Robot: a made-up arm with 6 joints.
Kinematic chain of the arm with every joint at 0, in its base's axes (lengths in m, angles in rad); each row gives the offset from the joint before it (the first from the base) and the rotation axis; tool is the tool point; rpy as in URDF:
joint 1: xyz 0 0 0.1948 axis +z
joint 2: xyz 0 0 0 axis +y
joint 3: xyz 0.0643 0 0.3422 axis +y
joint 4: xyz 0.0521 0 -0.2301 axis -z
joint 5: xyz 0 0 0 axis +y
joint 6: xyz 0.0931 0 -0.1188 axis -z
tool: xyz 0 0 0 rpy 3.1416 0 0
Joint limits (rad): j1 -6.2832..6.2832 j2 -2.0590..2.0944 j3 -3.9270..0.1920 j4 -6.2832..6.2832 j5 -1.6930..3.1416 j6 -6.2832..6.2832
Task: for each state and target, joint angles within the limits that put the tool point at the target. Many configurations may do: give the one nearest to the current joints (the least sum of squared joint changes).
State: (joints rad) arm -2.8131 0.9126 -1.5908 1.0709 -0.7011 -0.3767
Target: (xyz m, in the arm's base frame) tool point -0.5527 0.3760 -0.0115
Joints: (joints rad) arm -3.6258 1.4900 -2.2113 0.7921 -0.1147 -0.3767
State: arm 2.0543 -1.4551 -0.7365 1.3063 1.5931 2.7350
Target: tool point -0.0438 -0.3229 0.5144
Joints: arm 1.8383 -1.7257 -1.1301 1.4828 1.6783 2.7350
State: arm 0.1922 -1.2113 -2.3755 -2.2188 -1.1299 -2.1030
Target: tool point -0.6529 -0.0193 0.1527
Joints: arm 0.2204 -1.8916 -2.8147 -1.9892 -0.4518 -2.1030
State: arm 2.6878 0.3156 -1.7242 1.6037 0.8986 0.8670
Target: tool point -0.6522 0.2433 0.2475
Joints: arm 2.7525 0.9896 -2.2049 1.6546 0.8136 0.8670
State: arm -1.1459 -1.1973 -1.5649 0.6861 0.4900 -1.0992
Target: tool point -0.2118 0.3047 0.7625
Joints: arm -1.0343 -1.1745 -1.9491 0.6587 0.3761 -1.0992
